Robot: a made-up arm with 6 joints. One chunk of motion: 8 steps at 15 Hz.
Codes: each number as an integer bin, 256 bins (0 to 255) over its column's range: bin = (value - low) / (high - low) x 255, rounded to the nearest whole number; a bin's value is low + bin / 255 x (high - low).
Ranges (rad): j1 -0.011..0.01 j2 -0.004..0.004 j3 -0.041..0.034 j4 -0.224..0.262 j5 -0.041..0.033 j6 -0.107..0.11
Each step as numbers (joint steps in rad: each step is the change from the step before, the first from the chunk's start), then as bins.
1 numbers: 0.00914 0.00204 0.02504 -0.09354 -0.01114 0.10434
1 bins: 245 193 225 68 103 248
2 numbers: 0.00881 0.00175 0.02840 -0.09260 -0.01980 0.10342
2 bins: 241 183 236 69 73 247
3 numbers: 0.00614 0.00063 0.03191 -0.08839 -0.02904 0.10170
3 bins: 208 148 248 71 41 245
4 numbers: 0.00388 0.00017 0.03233 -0.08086 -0.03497 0.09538
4 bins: 181 133 249 75 21 238
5 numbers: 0.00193 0.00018 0.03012 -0.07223 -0.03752 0.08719
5 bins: 157 133 242 80 12 228
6 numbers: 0.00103 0.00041 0.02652 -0.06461 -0.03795 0.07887
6 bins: 146 141 230 84 11 218
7 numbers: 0.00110 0.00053 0.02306 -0.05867 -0.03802 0.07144
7 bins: 147 144 218 87 10 210
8 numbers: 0.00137 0.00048 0.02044 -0.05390 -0.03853 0.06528
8 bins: 150 143 209 89 9 202
